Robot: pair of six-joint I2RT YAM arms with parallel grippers.
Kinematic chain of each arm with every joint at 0, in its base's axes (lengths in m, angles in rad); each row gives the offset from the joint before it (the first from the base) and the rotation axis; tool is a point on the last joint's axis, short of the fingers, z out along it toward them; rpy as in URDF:
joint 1: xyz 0 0 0.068 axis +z
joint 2: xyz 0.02 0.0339 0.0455 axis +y
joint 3: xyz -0.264 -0.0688 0 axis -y
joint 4: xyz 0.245 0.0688 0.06 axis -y
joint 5: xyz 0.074 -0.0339 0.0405 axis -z
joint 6: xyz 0.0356 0 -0.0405 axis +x
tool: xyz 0 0 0 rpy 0 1.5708 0
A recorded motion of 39 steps. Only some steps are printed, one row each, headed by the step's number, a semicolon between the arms.
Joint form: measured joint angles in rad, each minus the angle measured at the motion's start. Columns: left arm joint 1, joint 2, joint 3, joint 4, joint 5, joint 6; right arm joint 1, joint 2, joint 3, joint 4, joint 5, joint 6.
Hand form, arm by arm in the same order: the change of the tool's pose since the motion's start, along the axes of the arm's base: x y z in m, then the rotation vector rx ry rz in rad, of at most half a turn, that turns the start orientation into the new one. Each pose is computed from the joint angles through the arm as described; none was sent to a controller.
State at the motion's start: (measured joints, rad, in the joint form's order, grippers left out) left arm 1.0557 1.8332 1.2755 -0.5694 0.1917 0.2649; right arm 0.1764 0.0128 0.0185 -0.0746 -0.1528 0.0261
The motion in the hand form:
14: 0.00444 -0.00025 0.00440 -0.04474 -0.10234 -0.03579; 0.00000 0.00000 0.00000 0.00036 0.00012 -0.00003
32: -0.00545 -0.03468 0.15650 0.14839 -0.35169 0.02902; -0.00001 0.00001 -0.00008 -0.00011 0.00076 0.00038
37: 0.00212 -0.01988 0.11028 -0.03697 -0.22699 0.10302; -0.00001 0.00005 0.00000 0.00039 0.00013 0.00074
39: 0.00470 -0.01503 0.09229 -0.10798 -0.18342 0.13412; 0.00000 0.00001 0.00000 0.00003 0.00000 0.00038
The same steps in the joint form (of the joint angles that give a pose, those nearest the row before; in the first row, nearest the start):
14: 0.0000 0.0000 0.0114 0.0042 0.1156 -0.0168; 0.0000 0.0000 0.0000 0.0000 0.0000 0.0004
32: -0.0202 -0.2727 0.2255 -0.1438 0.1583 -0.1793; 0.0000 0.0000 0.0000 -0.0008 -0.0004 0.0000
37: -0.0202 -0.1564 0.2232 -0.2415 0.1274 -0.2197; 0.0003 0.0000 0.0000 0.0000 -0.0004 0.0004
39: -0.0202 -0.1095 0.2228 -0.2731 0.1198 -0.2419; 0.0000 0.0001 0.0000 0.0001 -0.0004 0.0000

